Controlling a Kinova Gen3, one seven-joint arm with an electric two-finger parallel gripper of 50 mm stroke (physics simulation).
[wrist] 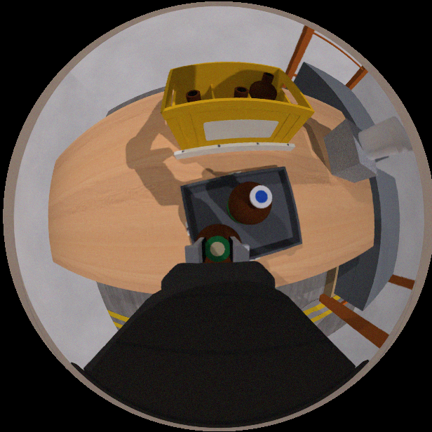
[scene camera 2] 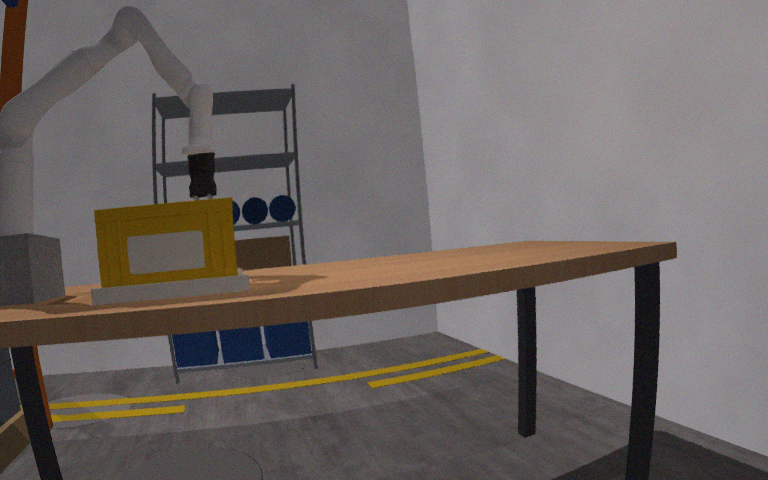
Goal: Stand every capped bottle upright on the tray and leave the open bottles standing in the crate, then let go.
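Seen in the pictures: arm's base, link origin: [scene camera 2: 14,238].
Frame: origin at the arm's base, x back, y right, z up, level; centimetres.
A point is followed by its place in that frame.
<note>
My gripper [scene camera 2: 203,198] [wrist: 217,245] is shut on the neck of a brown bottle with a green cap [wrist: 217,248], which hangs upright over or at the near left corner of the dark tray [wrist: 292,200]; its base is hidden, so I cannot tell whether it touches the tray. A brown bottle with a white and blue cap [wrist: 250,204] stands upright on the tray. The yellow crate [scene camera 2: 220,243] @[y 24.6, x -48.8, z -5.4 cm] [wrist: 187,127] holds brown open bottles: one at the left [wrist: 193,95], one in the middle [wrist: 241,92] and one at the right [wrist: 263,90]. In the scene view the crate hides the tray and bottles.
The crate sits on a pale base strip [scene camera 2: 169,289] @[y 24.8, x -38.0, z -12.9 cm] [wrist: 235,149] on the wooden table [scene camera 2: 453,266] @[y 29.5, x -95.8, z -14.6 cm] [wrist: 110,200], behind the tray in the wrist view. The grey block of the arm's base [scene camera 2: 28,268] @[y 8.3, x -5.6, z -7.0 cm] [wrist: 345,150] stands at the table's right in the wrist view.
</note>
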